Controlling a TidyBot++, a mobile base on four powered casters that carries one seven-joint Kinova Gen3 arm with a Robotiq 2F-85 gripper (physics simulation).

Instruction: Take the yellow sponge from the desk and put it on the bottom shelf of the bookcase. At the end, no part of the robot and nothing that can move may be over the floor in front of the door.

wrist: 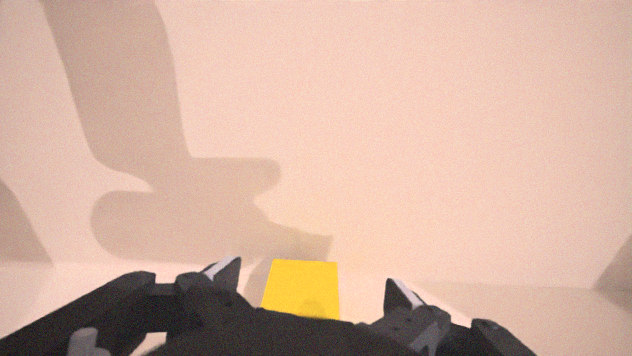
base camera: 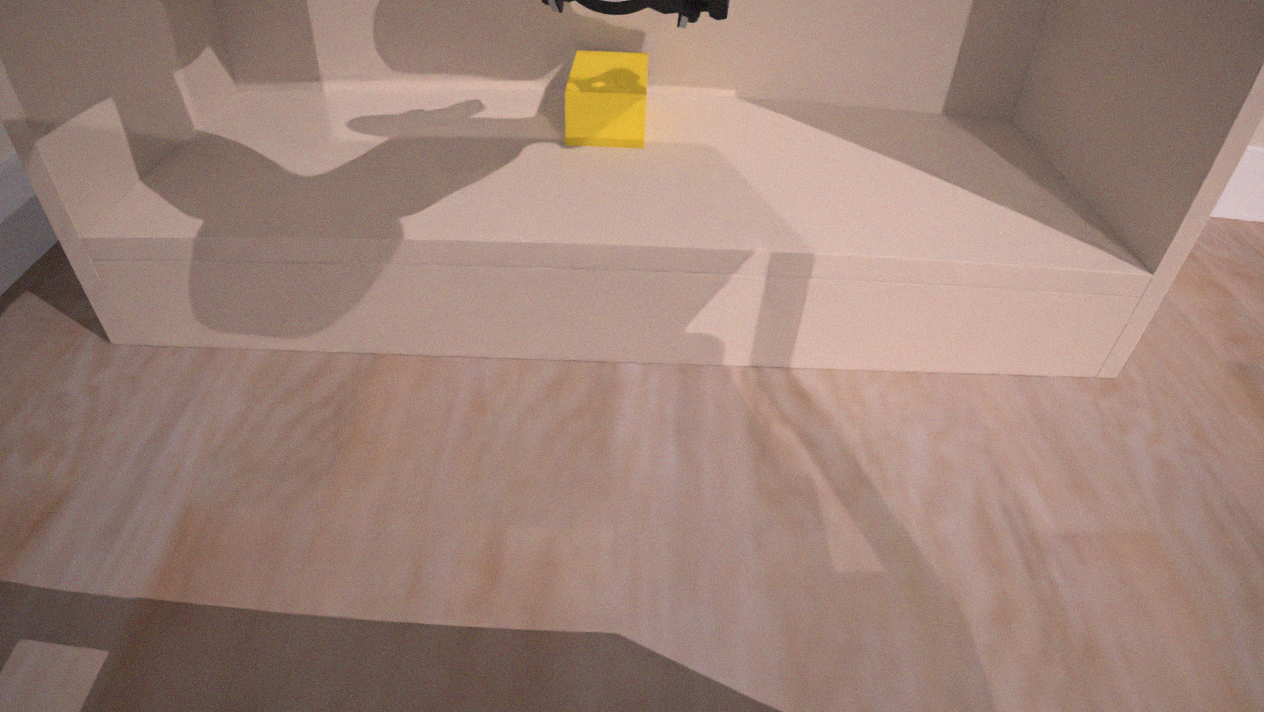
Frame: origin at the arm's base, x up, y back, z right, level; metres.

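Where they show: gripper, fingertip midpoint: (wrist: 311, 283).
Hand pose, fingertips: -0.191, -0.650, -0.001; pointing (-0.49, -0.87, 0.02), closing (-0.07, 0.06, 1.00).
Things, the pixels of their top centre, and the offset from my fingertips, as dx, dy, dz. "pt": a spot on its surface instead. Level surfaces: height alone.
- yellow sponge, top centre: (base camera: 609, 70) (wrist: 300, 307) -0.061, -0.030, -0.008
- bottom shelf, surface height: dx -0.106
- bookcase's right side panel, surface spot: (base camera: 1141, 132) pt -0.032, +0.086, +0.385
- wooden floor, surface height: dx -0.206
The yellow sponge (base camera: 605, 114) (wrist: 303, 285) is a block that rests on the bottom shelf (base camera: 548, 207) of the bookcase, towards the back panel and a little left of the middle. My gripper (base camera: 619, 12) (wrist: 311, 283) is open and empty. In the base camera view part of it shows at the top edge, above the sponge and apart from it. In the wrist view the sponge shows beyond the gap between the fingers, and the gripper's body hides its lower part. The desk and the door do not show.
The bookcase's right side panel (base camera: 1141, 132) and left side panel (base camera: 79, 190) rise at either side of the shelf. Its back panel (base camera: 822, 53) (wrist: 425, 125) stands behind the sponge. The wooden floor (base camera: 530, 459) lies in front. White baseboards (base camera: 1238, 183) show beside the bookcase. Arm shadows cross the shelf.
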